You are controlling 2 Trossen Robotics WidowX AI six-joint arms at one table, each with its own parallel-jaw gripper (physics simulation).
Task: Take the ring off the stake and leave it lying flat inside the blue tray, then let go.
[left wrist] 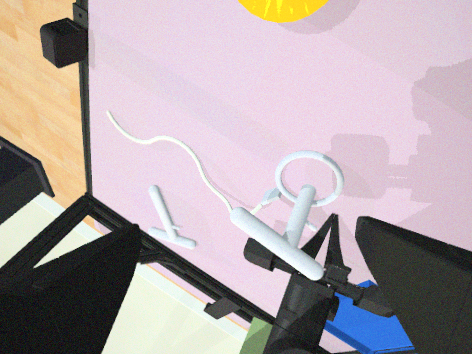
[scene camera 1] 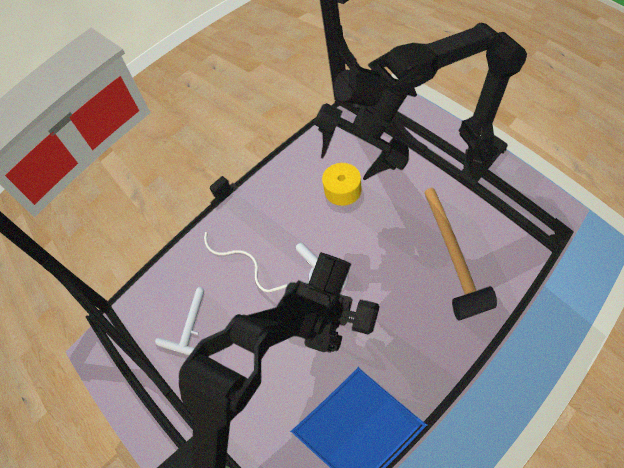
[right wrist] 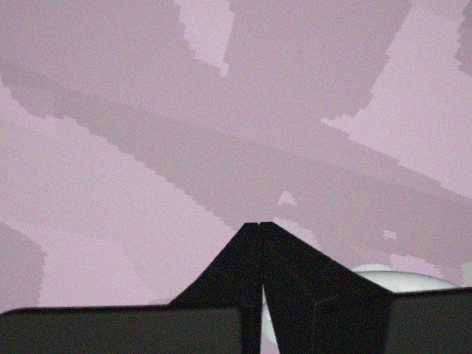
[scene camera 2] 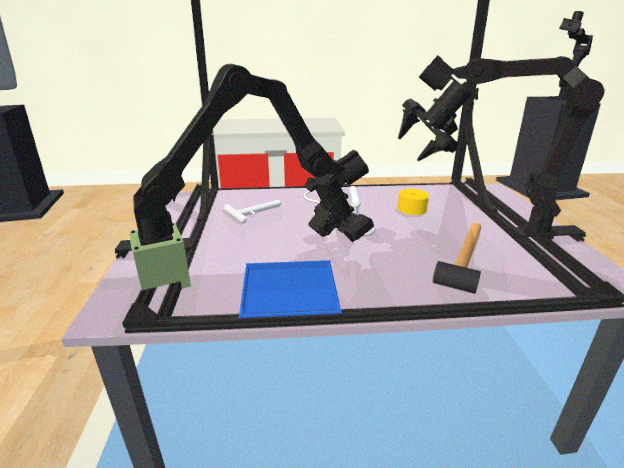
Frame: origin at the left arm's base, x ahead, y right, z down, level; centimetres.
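Seen in the pictures: left gripper, fingertip midpoint: (left wrist: 249, 230) (scene camera 1: 343, 168) (scene camera 2: 408, 149); right gripper, fingertip midpoint: (left wrist: 334, 214) (scene camera 1: 340, 305) (right wrist: 258, 236) (scene camera 2: 353, 240); left arm's base, origin of the base link: (scene camera 1: 476, 161) (scene camera 2: 538, 230); right arm's base, origin of the base link: (scene camera 2: 155, 236).
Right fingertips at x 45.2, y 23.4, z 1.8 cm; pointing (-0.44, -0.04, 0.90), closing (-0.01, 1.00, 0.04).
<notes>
Pixels of each thing's top centre, then the offset from my right fingertips to it. "spot": a spot on its surface instead.
- pale ring, surface spot: (left wrist: 340, 180) spot: dy +0.6, dx -6.6, dz -0.7 cm
- white T-shaped stake, middle of its top: (left wrist: 274, 251) (scene camera 1: 316, 262) (scene camera 2: 355, 193) dy +5.1, dx -3.6, dz -10.9 cm
- blue tray, middle of its top: (scene camera 1: 358, 430) (scene camera 2: 289, 284) (left wrist: 371, 332) dy -12.5, dx +25.5, dz -2.1 cm
- yellow cylinder, middle of its top: (scene camera 1: 341, 177) (scene camera 2: 413, 194) dy +8.2, dx -28.5, dz -4.9 cm
- mallet, middle of its top: (scene camera 1: 455, 242) (scene camera 2: 469, 240) dy -21.3, dx -18.6, dz -4.9 cm
- white T-shaped piece, middle of its top: (left wrist: 158, 218) (scene camera 1: 185, 317) (scene camera 2: 256, 204) dy +31.6, dx +13.8, dz -1.8 cm
- thin cord, surface spot: (left wrist: 192, 155) (scene camera 1: 255, 262) spot: dy +21.3, dx -4.3, dz -0.6 cm
The pale ring (left wrist: 340, 180) shows whole in the left wrist view; part of it (right wrist: 417, 280) is behind the fingers in the right wrist view. The white T-shaped stake (left wrist: 272, 242) (scene camera 1: 305, 252) (scene camera 2: 355, 196) is beside it; its stem overlaps the ring's edge. I cannot tell if the ring is around it. The blue tray (scene camera 1: 358, 423) (scene camera 2: 292, 289) (left wrist: 367, 320) holds nothing. My right gripper (right wrist: 258, 236) (left wrist: 334, 214) is shut and empty, tips together, close to the ring and stake; its body hides them in both scene views. My left gripper (scene camera 1: 343, 167) (scene camera 2: 409, 149) is open, high above the table.
A yellow cylinder (scene camera 1: 342, 186) (scene camera 2: 413, 202) stands below my left gripper. A mallet (scene camera 1: 452, 244) (scene camera 2: 468, 246) lies on the left arm's side. Another white T-shaped piece (scene camera 1: 191, 314) (scene camera 2: 260, 207) (left wrist: 164, 210) and a thin cord (scene camera 1: 256, 266) (left wrist: 192, 155) lie near the far edge.
</notes>
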